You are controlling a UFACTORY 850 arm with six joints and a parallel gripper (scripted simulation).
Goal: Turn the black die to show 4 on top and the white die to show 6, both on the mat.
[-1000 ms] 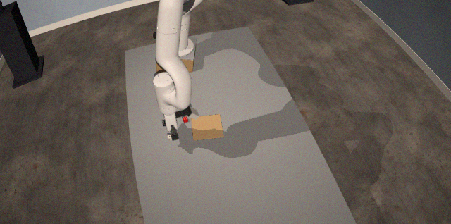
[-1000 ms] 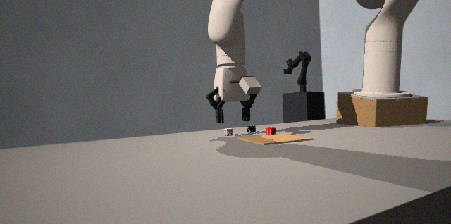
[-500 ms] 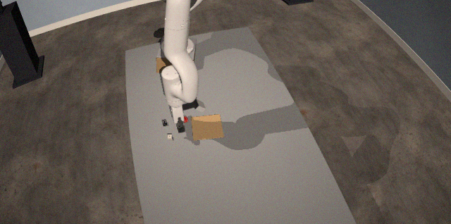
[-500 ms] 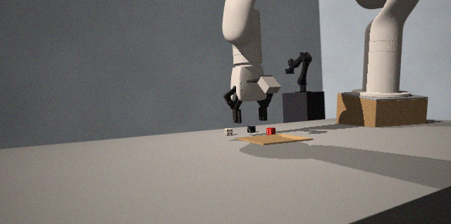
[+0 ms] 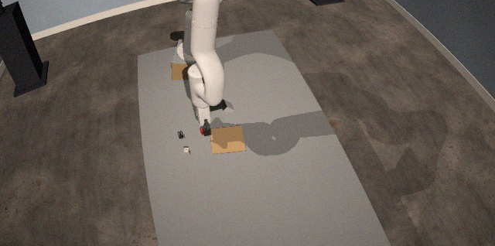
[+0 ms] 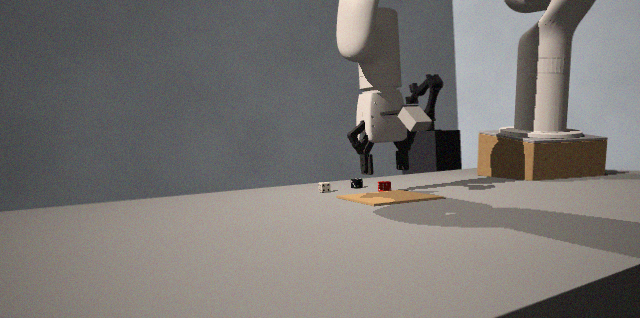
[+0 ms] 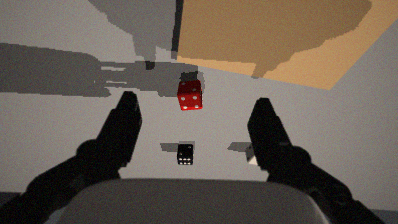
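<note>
My hand is 10 mm past the red die, 10 mm to the left of it and 40 mm above it. The rest, counted from my hand: tan mat 70 mm ahead, 70 mm to the left, 50 mm below; then black die 30 mm behind, 110 mm to the right, 40 mm below; then white die 70 mm ahead, 120 mm to the right, 40 mm below.
</note>
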